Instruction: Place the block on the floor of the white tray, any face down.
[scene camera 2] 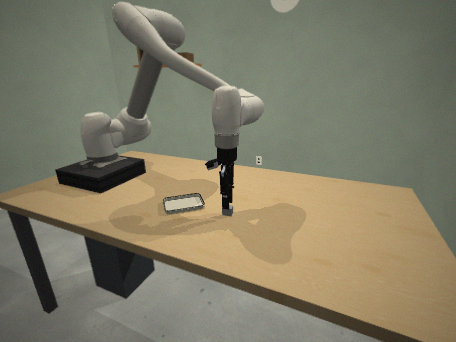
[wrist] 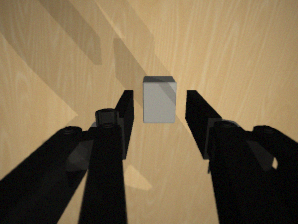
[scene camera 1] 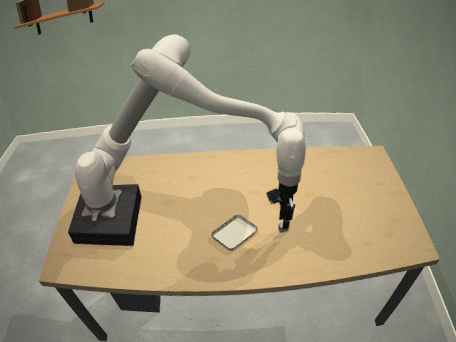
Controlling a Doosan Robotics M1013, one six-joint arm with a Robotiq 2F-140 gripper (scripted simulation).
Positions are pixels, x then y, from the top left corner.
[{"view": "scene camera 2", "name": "my gripper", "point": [227,205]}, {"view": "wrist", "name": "my gripper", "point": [159,104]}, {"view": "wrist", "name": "grey block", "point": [159,92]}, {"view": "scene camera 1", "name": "white tray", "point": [233,232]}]
